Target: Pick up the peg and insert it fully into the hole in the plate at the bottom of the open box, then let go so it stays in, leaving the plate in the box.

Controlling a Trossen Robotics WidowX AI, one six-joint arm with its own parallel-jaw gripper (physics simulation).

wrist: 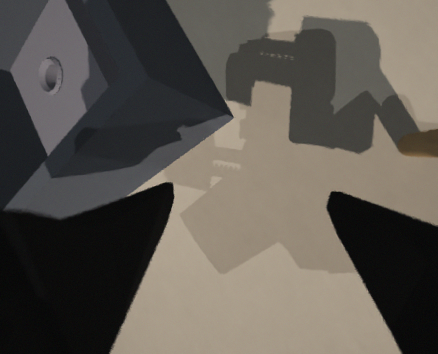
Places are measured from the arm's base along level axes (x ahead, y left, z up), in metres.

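Pixels of known places: gripper, fingertip midpoint: (250,195).
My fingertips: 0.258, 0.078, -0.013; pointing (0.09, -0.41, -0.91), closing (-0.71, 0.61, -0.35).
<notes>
Behind a point stands the place of what it marks, as x, y, z.
The peg (424,143) {0.179, 0.105, -0.038} is a brown-orange rod at the right edge of the wrist view. Its rounded left end shows and the rest is cut off by the frame. The plate (37,107) {0.365, -0.081, -0.012} is light grey and lies at the bottom of the open box, at the upper left. Its round hole (51,75) {0.338, -0.091, -0.016} faces up and looks empty. The dark grey box (165,55) {0.247, -0.003, 0.000} is partly cut off by the left and top edges. My gripper (250,195) {0.258, 0.078, -0.013} is open, with nothing between its fingers. The peg is to the right of the fingers, and the box is beyond and to the left.
The beige table top (240,310) {0.346, 0.158, -0.070} carries the dark shadows of the arm and gripper at the centre and upper right. The box's near corner points right, beyond the left finger, and its near wall runs down behind that finger.
</notes>
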